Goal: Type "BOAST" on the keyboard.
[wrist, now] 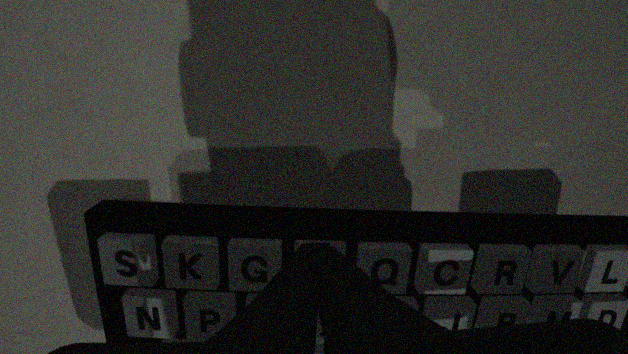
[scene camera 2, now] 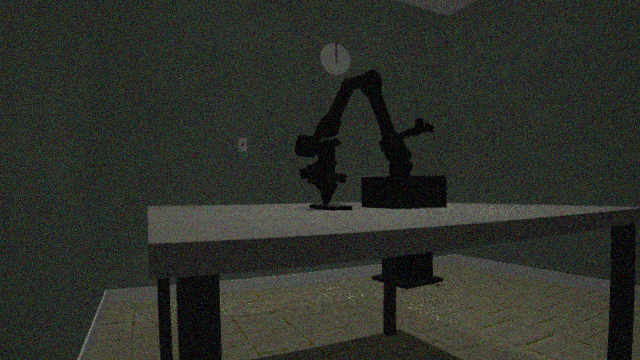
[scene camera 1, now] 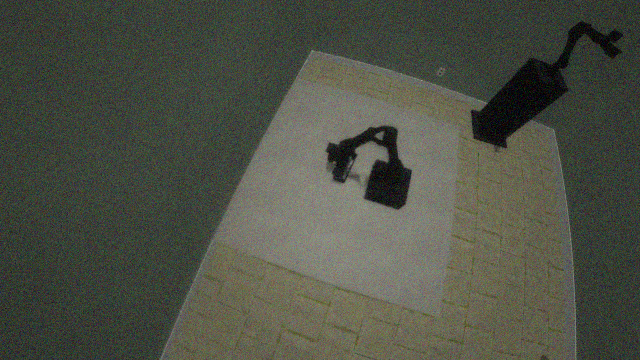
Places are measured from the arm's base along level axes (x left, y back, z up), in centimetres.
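Pixels of known places: gripper, between the fingertips: (wrist: 315, 255) (scene camera 2: 325, 205) (scene camera 1: 340, 168); arm's base, origin of its link: (scene camera 2: 399, 176) (scene camera 1: 393, 176).
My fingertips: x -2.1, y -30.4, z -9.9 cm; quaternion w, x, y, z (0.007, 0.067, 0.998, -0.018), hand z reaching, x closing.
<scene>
For each thing: its middle in the pictures, then the offset to it from my fingertips. "pt": a spot on its surface instead. Level surfaces: height alone.
- dark keyboard, a spot on its surface: (wrist: 225, 220) pt dx +2.6, dy -1.6, dz -0.2 cm
- G, a spot on its surface: (wrist: 255, 267) pt dx +1.9, dy -0.1, dz +0.4 cm
- Q, a spot on its surface: (wrist: 384, 267) pt dx -2.2, dy +0.6, dz +0.4 cm
- S key, middle of its body: (wrist: 128, 259) dx +6.0, dy -0.8, dz +0.1 cm
- B key, middle of its body: (wrist: 501, 319) dx -6.3, dy +3.7, dz +0.1 cm
- table, height of its surface: dz -1.3 cm
The dark keyboard (scene camera 1: 341, 179) (scene camera 2: 343, 207) (wrist: 225, 220) lies on the white table. My gripper (scene camera 2: 326, 202) (wrist: 315, 255) is shut and empty, pointing down. In the wrist view its tips cover most of the key between G (wrist: 255, 267) and Q (wrist: 384, 267); that key's letter is hidden. In scene camera 2 the tips are at the keyboard's top; contact cannot be made out. The S key (wrist: 125, 262) is at the far left of the top row. The B key (wrist: 502, 312) shows partly in the second row. The A and T keys are hidden behind the fingers.
The table (scene camera 1: 300, 225) (scene camera 2: 225, 222) carries my arm's black base box (scene camera 1: 387, 185) (scene camera 2: 404, 191). Another dark arm stands on a tall black pedestal (scene camera 1: 522, 102) beyond the table. Dark shadows fall across the tabletop behind the keyboard in the wrist view.
</scene>
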